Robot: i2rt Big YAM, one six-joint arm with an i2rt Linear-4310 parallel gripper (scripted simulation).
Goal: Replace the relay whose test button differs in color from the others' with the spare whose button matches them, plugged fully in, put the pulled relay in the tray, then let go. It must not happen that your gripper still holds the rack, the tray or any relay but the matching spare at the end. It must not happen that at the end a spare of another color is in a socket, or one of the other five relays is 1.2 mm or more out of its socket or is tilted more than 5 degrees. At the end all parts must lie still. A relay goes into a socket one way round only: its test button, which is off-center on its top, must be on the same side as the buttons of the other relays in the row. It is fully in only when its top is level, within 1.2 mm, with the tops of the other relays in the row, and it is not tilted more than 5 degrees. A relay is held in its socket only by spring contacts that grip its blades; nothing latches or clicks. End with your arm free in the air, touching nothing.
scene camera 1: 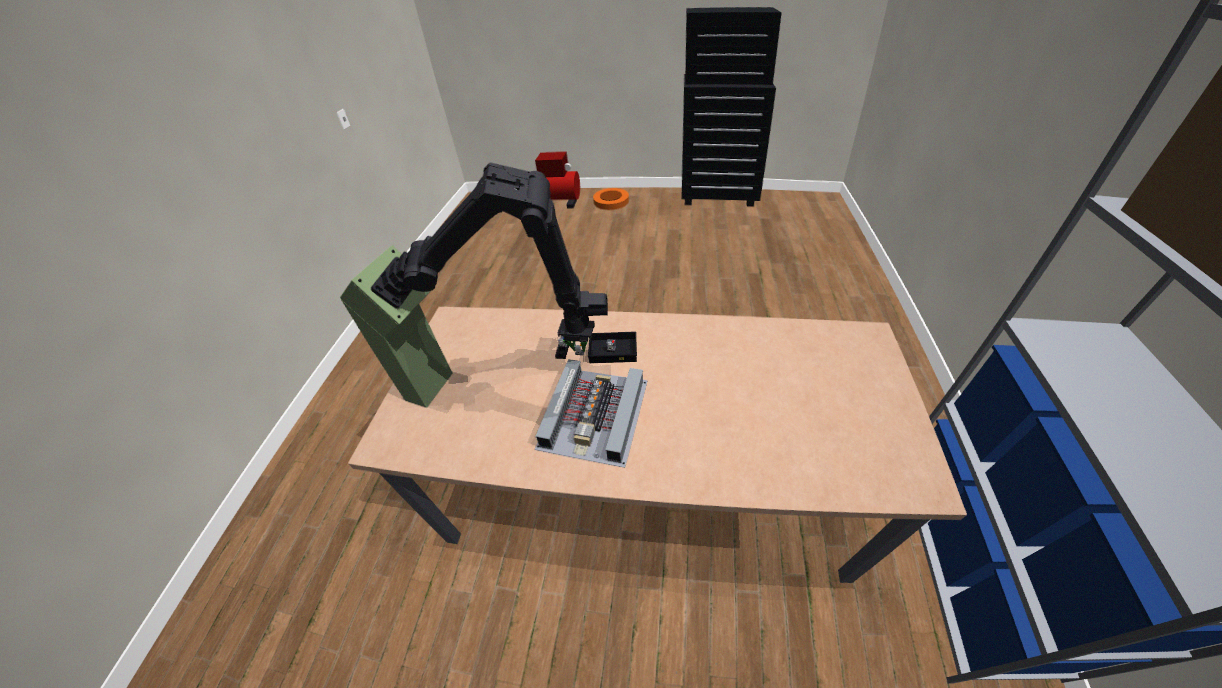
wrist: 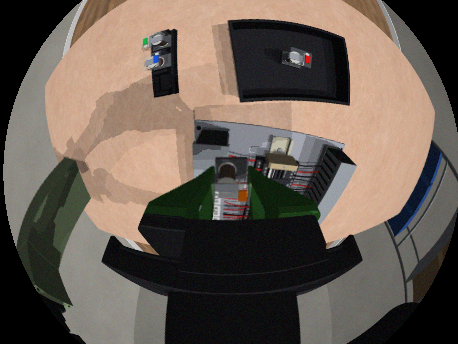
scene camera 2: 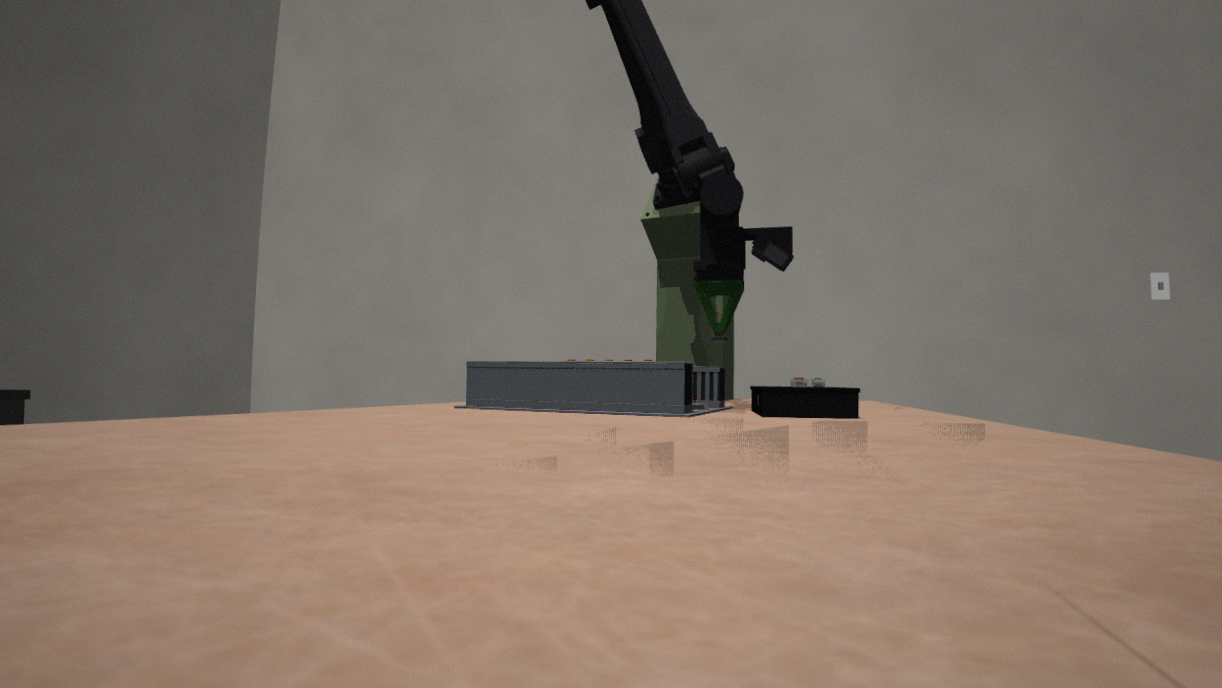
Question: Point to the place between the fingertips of my gripper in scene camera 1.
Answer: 579,350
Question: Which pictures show my gripper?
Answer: Scene camera 1, the wrist view and scene camera 2: all of them.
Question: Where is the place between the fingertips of my gripper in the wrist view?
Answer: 231,172
